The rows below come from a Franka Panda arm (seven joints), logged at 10 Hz.
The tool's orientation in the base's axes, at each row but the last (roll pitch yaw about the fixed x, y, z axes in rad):
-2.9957 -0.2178 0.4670
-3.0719 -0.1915 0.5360
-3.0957 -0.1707 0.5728
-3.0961 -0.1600 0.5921
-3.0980 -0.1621 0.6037
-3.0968 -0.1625 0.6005
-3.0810 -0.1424 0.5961
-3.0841 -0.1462 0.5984
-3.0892 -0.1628 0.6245
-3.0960 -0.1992 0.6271
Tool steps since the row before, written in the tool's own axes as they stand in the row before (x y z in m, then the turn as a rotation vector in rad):
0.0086 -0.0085 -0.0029 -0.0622 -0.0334 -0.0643
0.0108 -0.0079 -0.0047 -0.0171 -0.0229 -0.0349
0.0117 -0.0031 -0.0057 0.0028 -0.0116 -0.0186
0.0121 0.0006 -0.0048 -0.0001 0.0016 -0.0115
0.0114 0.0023 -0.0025 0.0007 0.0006 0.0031
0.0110 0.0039 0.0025 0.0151 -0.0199 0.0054
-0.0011 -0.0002 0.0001 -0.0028 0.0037 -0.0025
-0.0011 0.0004 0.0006 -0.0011 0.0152 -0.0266
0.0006 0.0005 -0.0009 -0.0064 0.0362 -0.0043
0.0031 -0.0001 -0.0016 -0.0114 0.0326 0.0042
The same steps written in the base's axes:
0.0031 0.0105 0.0059 -0.0781 -0.0128 0.0534
0.0044 0.0114 0.0072 -0.0308 0.0054 0.0325
0.0073 0.0081 0.0077 -0.0062 0.0088 0.0193
0.0097 0.0056 0.0066 -0.0004 -0.0028 0.0113
0.0103 0.0042 0.0042 0.0012 0.0003 -0.0030
0.0115 0.0033 -0.0009 0.0015 0.0254 -0.0020
-0.0010 -0.0004 -0.0002 -0.0004 -0.0049 0.0019
-0.0006 -0.0009 -0.0008 0.0054 -0.0165 0.0252
0.0007 -0.0002 0.0010 0.0158 -0.0334 0.0013
0.0022 0.0016 0.0022 0.0109 -0.0321 -0.0078

